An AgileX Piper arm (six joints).
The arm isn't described. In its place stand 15 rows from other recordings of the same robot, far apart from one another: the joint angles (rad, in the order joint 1, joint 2, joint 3, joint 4, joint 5, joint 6), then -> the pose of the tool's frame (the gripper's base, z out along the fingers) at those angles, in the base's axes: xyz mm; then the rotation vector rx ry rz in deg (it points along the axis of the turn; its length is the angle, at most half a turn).
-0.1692 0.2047 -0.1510 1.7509 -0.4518 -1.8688 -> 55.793, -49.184, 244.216, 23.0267, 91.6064, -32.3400
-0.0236 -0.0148 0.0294 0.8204 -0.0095 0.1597 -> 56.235, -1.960, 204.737, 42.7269, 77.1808, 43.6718
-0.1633 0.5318 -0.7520 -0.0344 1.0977 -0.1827 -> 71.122, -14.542, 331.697, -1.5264, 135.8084, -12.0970
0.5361 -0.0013 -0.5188 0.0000 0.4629 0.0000 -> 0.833, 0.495, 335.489, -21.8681, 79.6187, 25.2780
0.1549 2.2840 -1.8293 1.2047 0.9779 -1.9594 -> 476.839, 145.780, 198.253, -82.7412, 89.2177, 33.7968
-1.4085 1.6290 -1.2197 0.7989 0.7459 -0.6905 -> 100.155, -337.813, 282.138, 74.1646, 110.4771, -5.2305
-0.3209 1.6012 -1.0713 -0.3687 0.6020 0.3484 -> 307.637, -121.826, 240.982, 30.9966, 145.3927, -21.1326
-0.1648 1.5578 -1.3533 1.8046 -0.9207 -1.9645 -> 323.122, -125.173, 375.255, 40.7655, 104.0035, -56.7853
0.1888 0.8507 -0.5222 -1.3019 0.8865 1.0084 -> 153.136, -39.948, 290.251, 8.6538, 116.1151, -49.5073
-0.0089 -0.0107 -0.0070 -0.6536 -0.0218 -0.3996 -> 54.592, 0.720, 217.805, -43.6045, 74.4920, -48.9117
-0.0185 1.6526 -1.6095 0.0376 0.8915 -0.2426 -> 371.320, -4.208, 366.160, -14.6306, 137.8058, -4.2013
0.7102 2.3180 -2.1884 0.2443 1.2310 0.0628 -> 364.431, 340.735, 230.801, -49.4214, 159.6939, 28.3019
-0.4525 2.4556 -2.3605 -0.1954 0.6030 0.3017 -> 506.855, -257.545, 240.792, 39.9976, 118.5670, -17.0627
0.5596 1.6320 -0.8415 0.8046 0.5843 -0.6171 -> 232.216, 188.138, 181.473, -43.4327, 152.5757, 42.4527
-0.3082 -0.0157 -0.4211 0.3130 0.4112 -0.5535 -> 15.470, 6.829, 313.449, -4.0558, 83.1032, -21.8369
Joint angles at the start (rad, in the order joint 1, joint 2, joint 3, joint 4, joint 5, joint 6):
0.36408 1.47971 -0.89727 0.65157 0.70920 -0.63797
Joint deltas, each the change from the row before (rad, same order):
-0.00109 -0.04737 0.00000 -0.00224 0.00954 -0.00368
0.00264 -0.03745 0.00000 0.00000 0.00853 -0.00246
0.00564 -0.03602 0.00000 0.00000 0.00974 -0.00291
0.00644 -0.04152 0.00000 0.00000 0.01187 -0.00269
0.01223 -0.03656 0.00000 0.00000 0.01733 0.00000
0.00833 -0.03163 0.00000 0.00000 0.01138 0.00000
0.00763 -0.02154 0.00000 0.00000 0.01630 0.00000
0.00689 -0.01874 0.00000 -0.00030 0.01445 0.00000
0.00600 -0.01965 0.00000 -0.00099 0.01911 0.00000
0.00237 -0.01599 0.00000 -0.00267 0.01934 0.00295
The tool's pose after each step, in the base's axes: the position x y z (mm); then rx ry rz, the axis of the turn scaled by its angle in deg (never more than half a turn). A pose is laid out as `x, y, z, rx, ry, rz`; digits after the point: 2 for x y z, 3 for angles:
245.04, 131.83, 246.58, -43.941, 143.404, 35.597
239.45, 130.84, 256.61, -44.578, 141.415, 35.730
233.22, 130.48, 265.98, -45.497, 139.496, 35.943
225.64, 129.83, 276.49, -46.511, 137.322, 36.204
217.22, 130.52, 285.24, -47.960, 135.625, 36.832
210.32, 130.37, 292.70, -48.906, 134.052, 37.203
204.54, 130.61, 297.37, -50.016, 133.250, 37.744
199.39, 130.74, 301.32, -51.023, 132.552, 38.199
193.77, 130.52, 305.19, -52.182, 131.978, 38.702
189.19, 129.68, 308.06, -52.997, 131.795, 39.091

